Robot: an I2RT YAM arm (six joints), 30 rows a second.
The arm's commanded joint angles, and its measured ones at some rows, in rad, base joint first. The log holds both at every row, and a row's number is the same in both.
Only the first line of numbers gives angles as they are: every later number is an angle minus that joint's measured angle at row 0.
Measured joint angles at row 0:
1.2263, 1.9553, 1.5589, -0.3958, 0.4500, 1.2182
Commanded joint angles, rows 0 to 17:
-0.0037, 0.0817, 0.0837, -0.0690, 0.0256, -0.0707
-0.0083, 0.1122, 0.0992, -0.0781, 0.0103, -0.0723
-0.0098, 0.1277, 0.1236, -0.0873, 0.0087, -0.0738
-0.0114, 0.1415, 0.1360, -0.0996, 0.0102, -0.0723
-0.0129, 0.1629, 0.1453, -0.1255, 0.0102, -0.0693
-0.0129, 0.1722, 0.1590, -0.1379, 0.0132, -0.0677
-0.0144, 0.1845, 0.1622, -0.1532, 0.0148, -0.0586
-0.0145, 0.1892, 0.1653, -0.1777, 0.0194, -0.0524
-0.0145, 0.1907, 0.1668, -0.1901, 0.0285, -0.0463
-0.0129, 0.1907, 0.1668, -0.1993, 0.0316, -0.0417
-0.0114, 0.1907, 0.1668, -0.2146, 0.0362, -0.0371
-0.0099, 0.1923, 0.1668, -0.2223, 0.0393, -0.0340
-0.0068, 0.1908, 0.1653, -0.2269, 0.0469, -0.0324
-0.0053, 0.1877, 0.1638, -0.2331, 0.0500, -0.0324
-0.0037, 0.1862, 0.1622, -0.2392, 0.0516, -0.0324
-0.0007, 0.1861, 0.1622, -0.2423, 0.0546, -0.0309
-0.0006, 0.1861, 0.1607, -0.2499, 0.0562, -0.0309
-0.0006, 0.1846, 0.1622, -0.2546, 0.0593, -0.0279
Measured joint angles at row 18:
-0.0065, 0.2037, 0.1293, -0.1850, 0.0045, -0.0370
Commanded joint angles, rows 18 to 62:
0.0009, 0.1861, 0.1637, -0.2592, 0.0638, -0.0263
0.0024, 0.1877, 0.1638, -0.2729, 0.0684, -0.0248
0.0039, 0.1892, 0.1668, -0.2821, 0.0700, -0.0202
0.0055, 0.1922, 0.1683, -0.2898, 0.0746, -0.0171
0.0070, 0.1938, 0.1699, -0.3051, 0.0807, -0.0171
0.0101, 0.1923, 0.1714, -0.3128, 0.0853, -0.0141
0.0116, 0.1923, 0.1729, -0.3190, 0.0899, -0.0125
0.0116, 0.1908, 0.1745, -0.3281, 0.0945, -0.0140
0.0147, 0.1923, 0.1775, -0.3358, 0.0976, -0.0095
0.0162, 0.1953, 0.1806, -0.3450, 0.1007, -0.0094
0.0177, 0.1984, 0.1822, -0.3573, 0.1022, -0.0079
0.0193, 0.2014, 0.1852, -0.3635, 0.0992, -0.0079
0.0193, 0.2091, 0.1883, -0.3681, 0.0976, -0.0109
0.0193, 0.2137, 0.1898, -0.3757, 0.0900, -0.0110
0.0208, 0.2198, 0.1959, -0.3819, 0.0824, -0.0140
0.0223, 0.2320, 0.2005, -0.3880, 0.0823, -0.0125
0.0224, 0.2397, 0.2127, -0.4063, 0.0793, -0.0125
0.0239, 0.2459, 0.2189, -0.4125, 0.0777, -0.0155
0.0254, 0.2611, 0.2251, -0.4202, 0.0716, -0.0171
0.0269, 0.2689, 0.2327, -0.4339, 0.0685, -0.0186
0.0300, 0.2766, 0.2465, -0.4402, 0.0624, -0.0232
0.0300, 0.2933, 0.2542, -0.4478, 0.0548, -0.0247
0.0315, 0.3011, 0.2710, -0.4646, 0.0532, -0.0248
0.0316, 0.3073, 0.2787, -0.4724, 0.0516, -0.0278
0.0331, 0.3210, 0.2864, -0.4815, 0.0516, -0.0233
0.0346, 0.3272, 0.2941, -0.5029, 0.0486, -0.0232
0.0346, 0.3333, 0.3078, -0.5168, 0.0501, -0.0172
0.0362, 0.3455, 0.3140, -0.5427, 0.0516, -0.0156
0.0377, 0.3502, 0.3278, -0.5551, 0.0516, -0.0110
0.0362, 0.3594, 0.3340, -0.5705, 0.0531, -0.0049
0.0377, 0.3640, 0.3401, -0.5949, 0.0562, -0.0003
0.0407, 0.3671, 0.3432, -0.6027, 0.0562, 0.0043
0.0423, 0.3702, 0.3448, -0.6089, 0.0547, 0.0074
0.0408, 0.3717, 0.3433, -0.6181, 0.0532, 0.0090
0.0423, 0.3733, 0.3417, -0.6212, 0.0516, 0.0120
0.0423, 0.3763, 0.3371, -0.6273, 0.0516, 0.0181
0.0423, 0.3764, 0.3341, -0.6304, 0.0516, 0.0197
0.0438, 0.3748, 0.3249, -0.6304, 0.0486, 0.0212
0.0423, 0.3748, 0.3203, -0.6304, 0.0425, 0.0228
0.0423, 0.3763, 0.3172, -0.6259, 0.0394, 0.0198
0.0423, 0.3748, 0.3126, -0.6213, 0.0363, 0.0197
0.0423, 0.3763, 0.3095, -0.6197, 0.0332, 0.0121
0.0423, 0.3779, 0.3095, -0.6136, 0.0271, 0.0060
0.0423, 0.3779, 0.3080, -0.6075, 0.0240, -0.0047
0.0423, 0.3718, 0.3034, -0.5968, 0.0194, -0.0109
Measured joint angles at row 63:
0.0309, 0.3368, 0.3330, -0.5432, 0.0621, -0.0095
